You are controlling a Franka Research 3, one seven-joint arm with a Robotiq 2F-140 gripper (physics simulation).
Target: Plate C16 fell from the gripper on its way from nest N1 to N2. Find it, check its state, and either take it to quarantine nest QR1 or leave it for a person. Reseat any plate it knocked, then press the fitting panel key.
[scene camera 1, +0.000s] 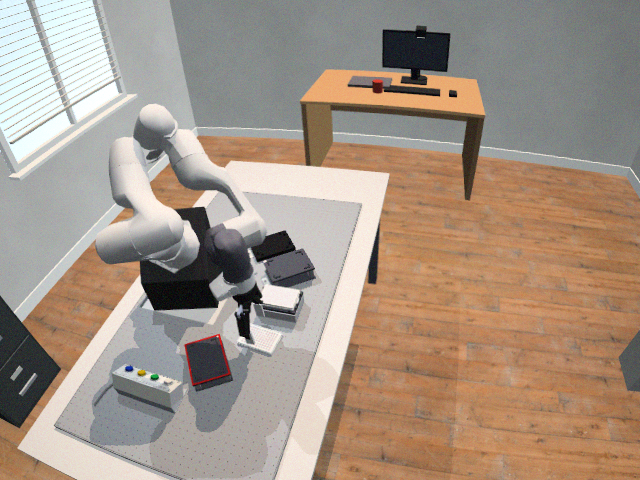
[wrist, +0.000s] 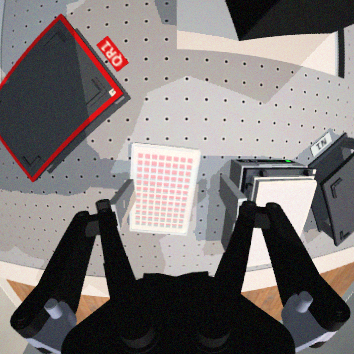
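A white plate with a grid of pink wells (scene camera 1: pixel 267 339) (wrist: pixel 165 190) lies flat on the perforated mat, between the red-rimmed nest QR1 (scene camera 1: pixel 207 360) (wrist: pixel 52 100) and a grey device with a white top (scene camera 1: pixel 280 297) (wrist: pixel 287 200). Its label does not show, so I cannot read C16. QR1 holds no plate. My gripper (scene camera 1: pixel 251 325) (wrist: pixel 176 186) is open and empty above the plate. In the wrist view one finger is at the plate's left edge and the other is to its right, near the device. The dark nest N1 (wrist: pixel 341 200) is partly in view at the right.
A key panel (scene camera 1: pixel 147 387) with blue, yellow, green and white keys stands beyond QR1. Past the device lie a dark grey nest (scene camera 1: pixel 289 267) and a black one (scene camera 1: pixel 273 244). The black robot base (scene camera 1: pixel 180 286) (wrist: pixel 295 17) stands at the bench's other side.
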